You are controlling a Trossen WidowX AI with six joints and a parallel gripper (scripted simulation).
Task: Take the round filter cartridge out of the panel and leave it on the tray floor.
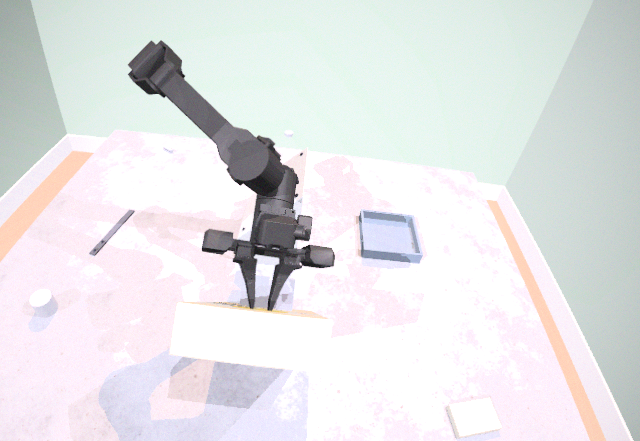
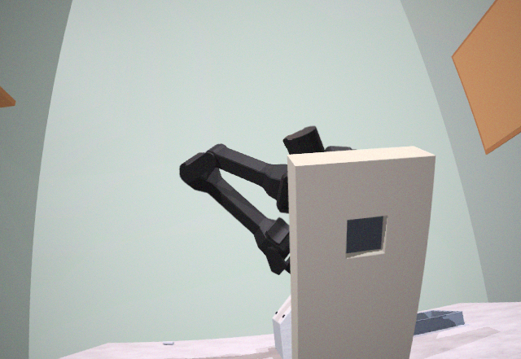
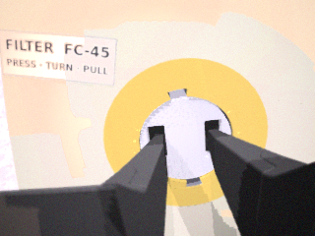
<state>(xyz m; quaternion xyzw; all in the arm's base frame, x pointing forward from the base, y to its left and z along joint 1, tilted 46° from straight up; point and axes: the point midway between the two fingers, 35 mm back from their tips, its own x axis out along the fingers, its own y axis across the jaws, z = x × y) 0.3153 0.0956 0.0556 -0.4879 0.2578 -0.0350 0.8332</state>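
The filter cartridge is 1 cm below my gripper tip and 1 cm ahead of it. Also, from my gripper tip: blue tray (43 cm behind, 25 cm to the left, 22 cm below); cream service panel (8 cm below, 3 cm behind); white pad (41 cm to the left, 22 cm below, 2 cm ahead).
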